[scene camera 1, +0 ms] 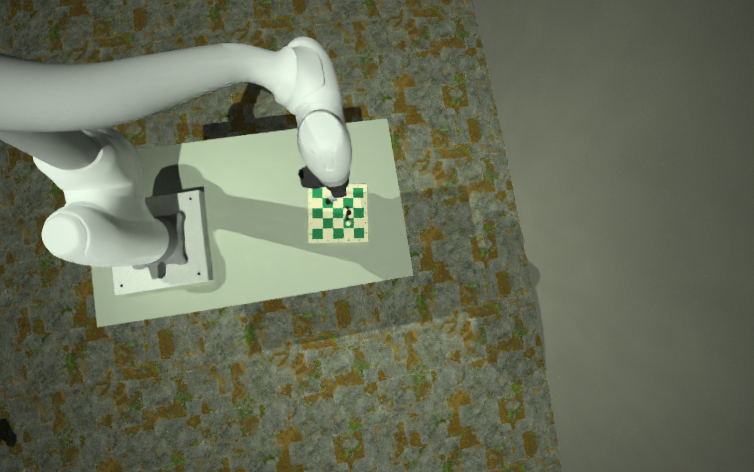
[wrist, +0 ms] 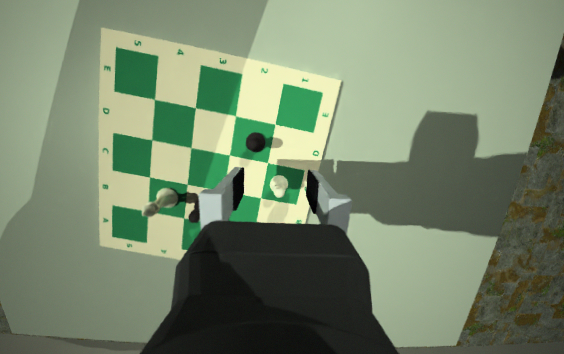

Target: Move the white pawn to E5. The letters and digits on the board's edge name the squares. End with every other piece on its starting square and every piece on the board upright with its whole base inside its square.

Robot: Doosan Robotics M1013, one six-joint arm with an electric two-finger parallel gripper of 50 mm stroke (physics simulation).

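Where they show: gripper, between the fingertips: [scene camera 1: 332, 192] [wrist: 275, 181]; arm's base, origin of its link: [scene camera 1: 160, 240].
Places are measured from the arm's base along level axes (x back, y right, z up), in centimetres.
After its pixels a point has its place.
The white pawn [wrist: 279, 186] {x -62.5, y -11.0, z 0.4 cm} stands upright on green square C1, seen from above between the fingers in the wrist view. In the scene view the gripper hides it. My gripper [wrist: 275, 181] {x -61.6, y -10.5, z 2.2 cm} [scene camera 1: 334, 197] {x -61.6, y -10.5, z 2.2 cm} is open and empty, its fingers appearing on either side of the pawn; its exact height above the pawn is hard to tell. The chessboard [wrist: 111, 37] {x -51.3, y 5.2, z -2.3 cm} [scene camera 1: 310, 228] {x -51.7, y 0.8, z -2.3 cm} has green and cream squares. Green square E5 [wrist: 136, 73] {x -54.0, y 3.0, z -2.3 cm} is bare, at the board's upper left corner in the wrist view.
A black piece [wrist: 255, 142] {x -58.8, y -8.6, z 0.7 cm} [scene camera 1: 328, 201] {x -59.5, y -8.1, z -0.2 cm} stands on D2, close to the pawn. A taller white piece [wrist: 167, 198] {x -65.4, y -0.2, z -1.3 cm} [scene camera 1: 347, 222] {x -65.6, y 0.5, z 1.4 cm} stands on B4. Another black piece [wrist: 194, 215] {x -65.9, y -3.6, z 0.7 cm} [scene camera 1: 348, 211] {x -66.3, y -3.5, z 0.7 cm} beside it is partly hidden by the left finger in the wrist view. The board lies on a pale table [scene camera 1: 250, 258] {x -29.1, y 9.4, z -2.9 cm}.
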